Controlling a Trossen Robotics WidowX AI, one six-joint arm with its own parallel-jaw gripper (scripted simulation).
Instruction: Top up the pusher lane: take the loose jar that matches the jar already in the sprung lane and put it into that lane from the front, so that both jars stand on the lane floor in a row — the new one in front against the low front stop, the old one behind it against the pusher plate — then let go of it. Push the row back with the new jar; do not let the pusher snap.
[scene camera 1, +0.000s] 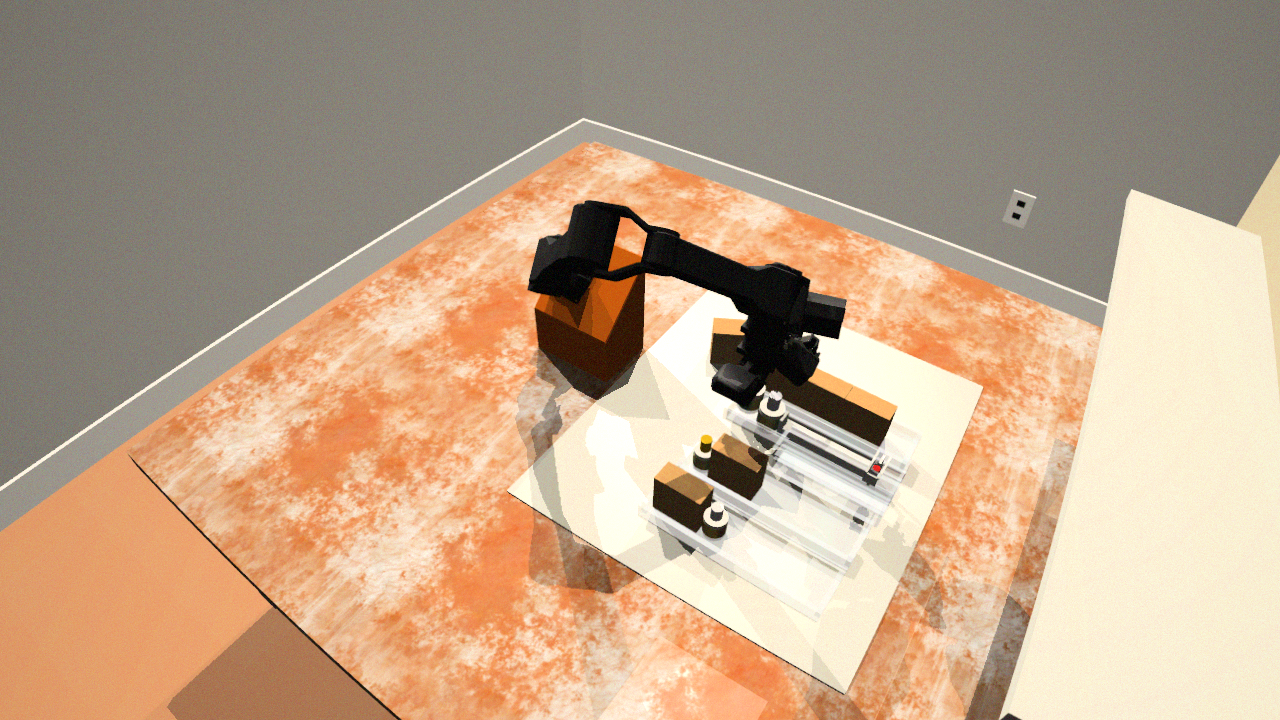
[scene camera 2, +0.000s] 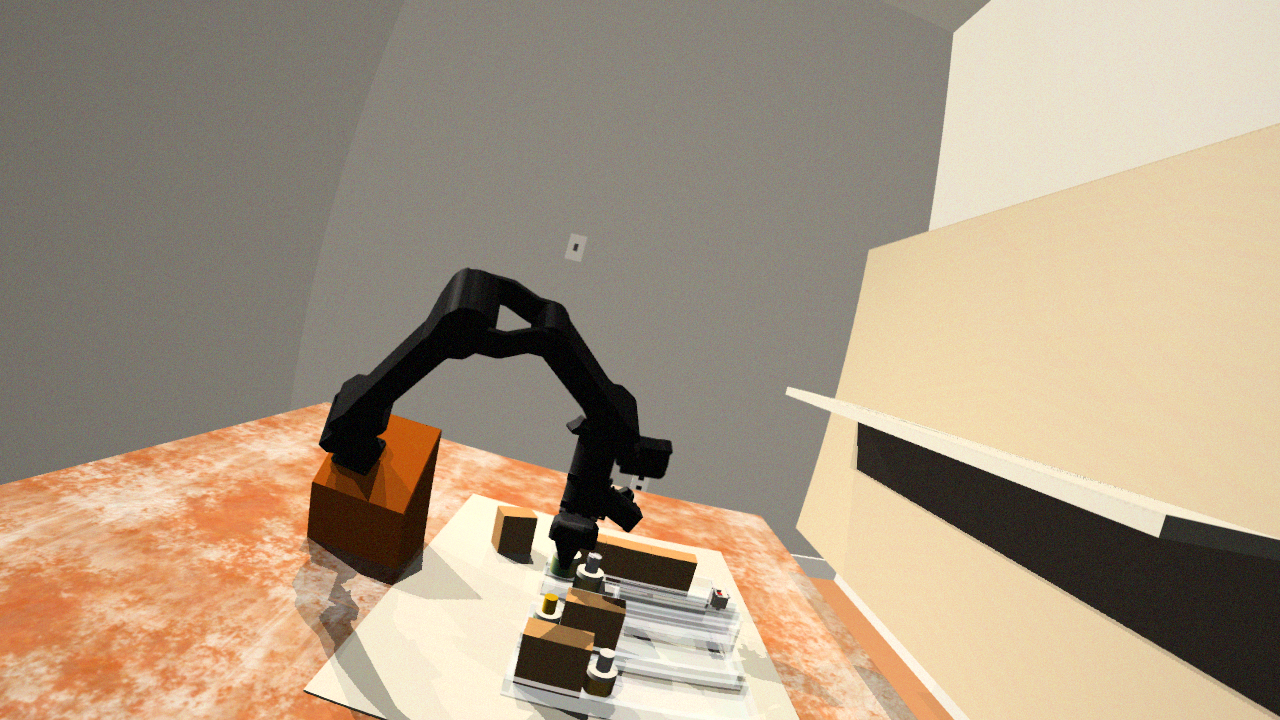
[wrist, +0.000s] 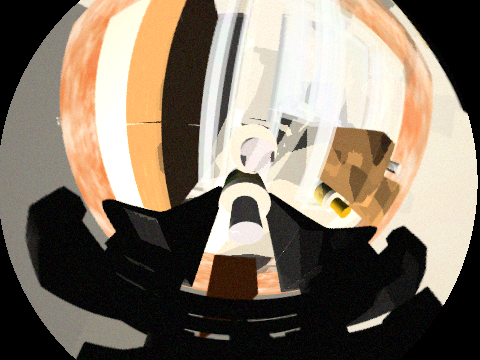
The pictures show: the gripper and a clear sprung lane.
The gripper also shows in scene camera 1 and in the wrist view.
